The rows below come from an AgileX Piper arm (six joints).
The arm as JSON. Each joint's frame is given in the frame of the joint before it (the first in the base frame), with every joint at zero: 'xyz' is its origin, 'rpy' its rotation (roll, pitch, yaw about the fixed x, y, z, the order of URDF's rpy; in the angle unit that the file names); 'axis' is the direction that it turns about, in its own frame. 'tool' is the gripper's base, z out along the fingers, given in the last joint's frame.
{
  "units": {
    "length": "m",
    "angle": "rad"
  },
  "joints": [
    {
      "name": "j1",
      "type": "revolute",
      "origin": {
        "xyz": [
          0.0,
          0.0,
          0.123
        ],
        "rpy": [
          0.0,
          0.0,
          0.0
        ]
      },
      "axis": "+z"
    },
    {
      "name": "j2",
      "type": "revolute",
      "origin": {
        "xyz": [
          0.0,
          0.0,
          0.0
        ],
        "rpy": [
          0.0,
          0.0,
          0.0
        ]
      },
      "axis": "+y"
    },
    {
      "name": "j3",
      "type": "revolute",
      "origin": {
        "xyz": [
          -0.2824,
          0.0,
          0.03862
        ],
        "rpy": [
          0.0,
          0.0,
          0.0
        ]
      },
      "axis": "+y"
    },
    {
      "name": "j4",
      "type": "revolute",
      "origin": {
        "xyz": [
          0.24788,
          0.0,
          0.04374
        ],
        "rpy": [
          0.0,
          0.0,
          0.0
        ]
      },
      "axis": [
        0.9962,
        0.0,
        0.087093
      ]
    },
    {
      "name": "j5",
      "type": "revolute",
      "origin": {
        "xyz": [
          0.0,
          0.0,
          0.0
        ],
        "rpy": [
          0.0,
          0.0,
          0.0
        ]
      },
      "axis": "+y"
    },
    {
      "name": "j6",
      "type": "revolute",
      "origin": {
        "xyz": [
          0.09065,
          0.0,
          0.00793
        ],
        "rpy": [
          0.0,
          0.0,
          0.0
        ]
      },
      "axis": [
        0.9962,
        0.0,
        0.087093
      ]
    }
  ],
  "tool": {
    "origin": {
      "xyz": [
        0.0,
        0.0,
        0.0
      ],
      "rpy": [
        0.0,
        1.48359,
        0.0
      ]
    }
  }
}
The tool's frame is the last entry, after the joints.
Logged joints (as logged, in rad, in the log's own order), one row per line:
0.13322 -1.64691 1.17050 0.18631 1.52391 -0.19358
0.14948 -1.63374 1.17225 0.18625 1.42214 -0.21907
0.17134 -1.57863 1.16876 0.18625 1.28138 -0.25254
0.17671 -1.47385 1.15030 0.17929 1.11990 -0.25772
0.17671 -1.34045 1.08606 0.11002 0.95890 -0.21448
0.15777 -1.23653 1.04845 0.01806 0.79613 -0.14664
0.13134 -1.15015 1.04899 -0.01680 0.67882 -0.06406
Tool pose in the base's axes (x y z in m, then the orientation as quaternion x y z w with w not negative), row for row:
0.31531 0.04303 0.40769 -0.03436 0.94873 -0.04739 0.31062
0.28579 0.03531 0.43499 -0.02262 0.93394 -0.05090 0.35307
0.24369 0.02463 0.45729 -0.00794 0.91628 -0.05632 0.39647
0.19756 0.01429 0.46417 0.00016 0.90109 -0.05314 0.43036
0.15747 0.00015 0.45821 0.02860 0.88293 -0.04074 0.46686
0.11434 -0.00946 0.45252 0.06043 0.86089 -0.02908 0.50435
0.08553 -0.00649 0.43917 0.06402 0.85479 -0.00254 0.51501
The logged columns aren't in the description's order. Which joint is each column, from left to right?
Columns, left to right: j6, j3, j5, j1, j2, j4.
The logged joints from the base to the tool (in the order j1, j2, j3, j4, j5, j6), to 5 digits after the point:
0.18631 1.52391 -1.64691 -0.19358 1.17050 0.13322
0.18625 1.42214 -1.63374 -0.21907 1.17225 0.14948
0.18625 1.28138 -1.57863 -0.25254 1.16876 0.17134
0.17929 1.11990 -1.47385 -0.25772 1.15030 0.17671
0.11002 0.95890 -1.34045 -0.21448 1.08606 0.17671
0.01806 0.79613 -1.23653 -0.14664 1.04845 0.15777
-0.01680 0.67882 -1.15015 -0.06406 1.04899 0.13134

